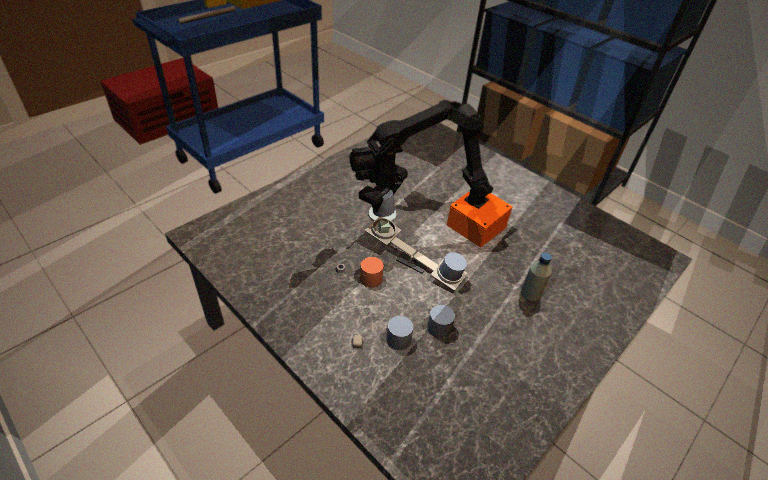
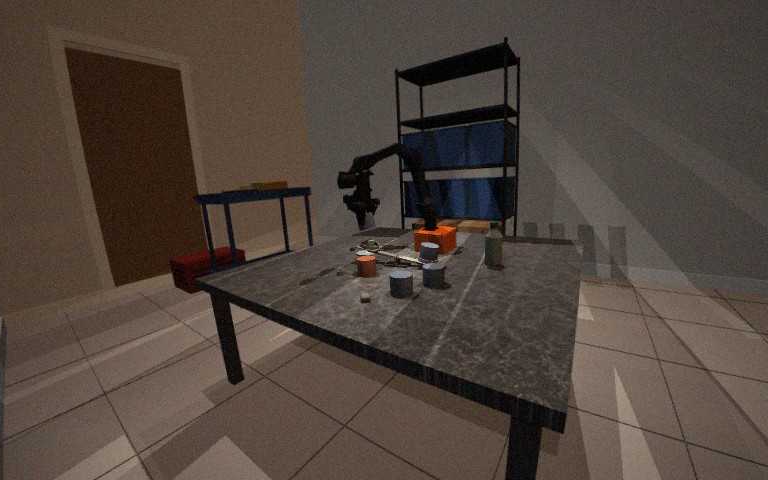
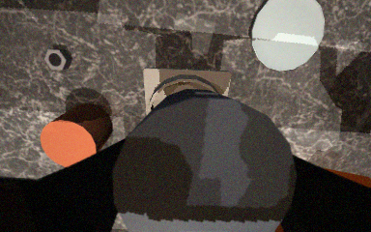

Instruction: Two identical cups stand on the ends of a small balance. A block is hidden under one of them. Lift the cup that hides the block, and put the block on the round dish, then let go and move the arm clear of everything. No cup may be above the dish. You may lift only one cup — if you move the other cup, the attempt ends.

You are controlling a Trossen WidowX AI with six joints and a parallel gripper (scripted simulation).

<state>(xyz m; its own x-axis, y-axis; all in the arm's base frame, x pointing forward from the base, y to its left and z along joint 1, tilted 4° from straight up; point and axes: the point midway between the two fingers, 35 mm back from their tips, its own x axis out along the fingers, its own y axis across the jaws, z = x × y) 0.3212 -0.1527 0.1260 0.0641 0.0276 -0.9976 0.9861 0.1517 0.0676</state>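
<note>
Now: gripper tip 80 mm above the green block and 10 mm to the right of it. Round my gripper tip: blue-grey cup: 290 mm to the left, 110 mm below, 40 mm behind; orange-red cup: 150 mm ahead, 130 mm below, 90 mm to the left; pale round dish: 170 mm below, 120 mm behind, 100 mm to the right.
</note>
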